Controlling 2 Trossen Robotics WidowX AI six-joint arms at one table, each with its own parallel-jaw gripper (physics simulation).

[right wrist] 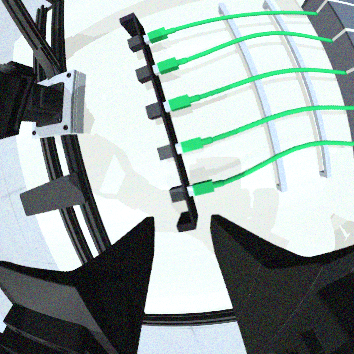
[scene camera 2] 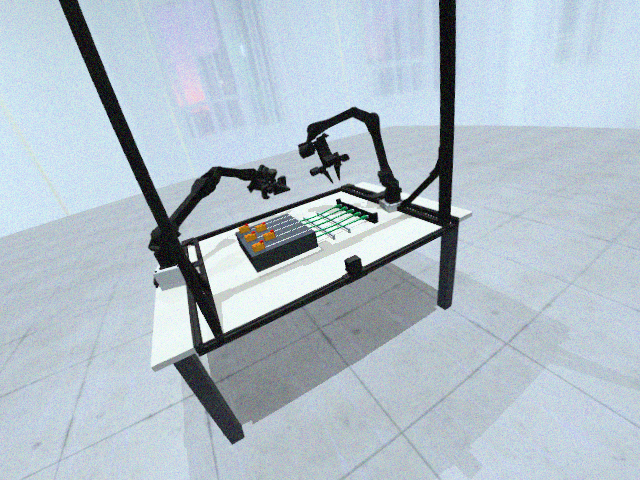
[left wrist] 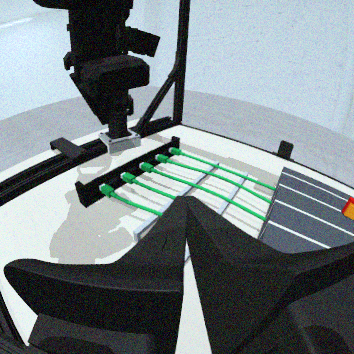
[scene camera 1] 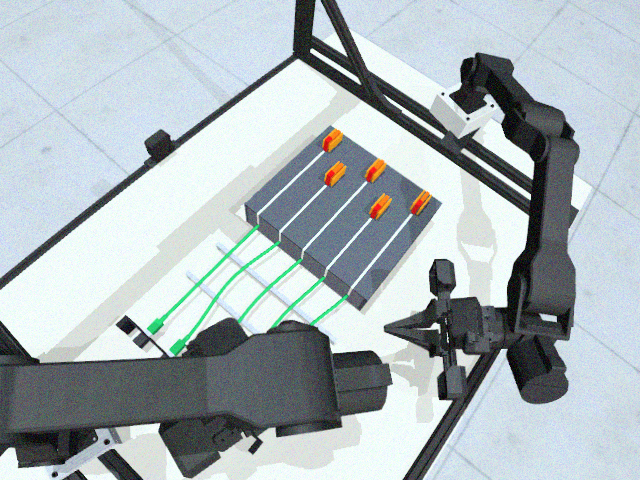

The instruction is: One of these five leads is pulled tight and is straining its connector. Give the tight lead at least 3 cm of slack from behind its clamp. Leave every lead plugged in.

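Where they show: left gripper, fingertip midpoint: (scene camera 2: 290, 189) (left wrist: 183, 203) (scene camera 1: 383, 328); right gripper, fingertip midpoint: (right wrist: 182, 222) (scene camera 2: 336, 181) (left wrist: 101, 118); left arm's base, link origin: (scene camera 2: 170, 263) (scene camera 1: 467, 100); right arm's base, link origin: (right wrist: 49, 104) (scene camera 2: 393, 200) (left wrist: 117, 133) (scene camera 1: 70, 432).
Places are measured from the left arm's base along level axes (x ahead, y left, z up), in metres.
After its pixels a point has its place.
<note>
Five green leads run from a black connector bar (left wrist: 131, 170) {x 0.762, y 0.211, z -0.055 m} (right wrist: 166, 122) {x 0.763, y 0.205, z -0.035 m} to a dark grey block (scene camera 1: 336, 237) (scene camera 2: 284, 255), where white tracks end at orange-and-red clamps. The lead at the left in scene camera 1 (scene camera 1: 206, 275) {x 0.669, y 0.045, z -0.050 m} looks straight; the others bow. It is the top one in the right wrist view (right wrist: 200, 24) {x 0.724, y 0.064, z -0.051 m}. Its connector (scene camera 1: 155, 325) {x 0.781, y 0.079, z -0.047 m} (right wrist: 157, 35) {x 0.780, y 0.083, z -0.047 m} sits in the bar; its clamp (scene camera 1: 332, 140) {x 0.339, y -0.051, z 0.008 m} is at the block's far corner. My left gripper (scene camera 1: 386, 328) {x 0.511, y 0.296, z 0.081 m} (left wrist: 183, 203) {x 0.511, y 0.296, z 0.081 m} is shut and empty, right of the block. My right gripper (right wrist: 182, 222) {x 0.730, y 0.271, z 0.072 m} (scene camera 2: 335, 180) {x 0.730, y 0.271, z 0.072 m} is partly open and empty, above the table beyond the bar's near end.
Two pale rails (right wrist: 276, 160) {x 0.631, y 0.244, z -0.056 m} (right wrist: 325, 165) {x 0.552, y 0.245, z -0.056 m} cross beneath the leads. The right arm (scene camera 1: 268, 382) {x 0.694, y 0.296, z 0.347 m} covers part of the bar and several leads in scene camera 1. A black frame edges the table, with a small black box (scene camera 1: 159, 146) {x 0.621, y -0.238, z -0.033 m} (scene camera 2: 353, 265) {x 0.615, y -0.266, z -0.038 m} on one side.
</note>
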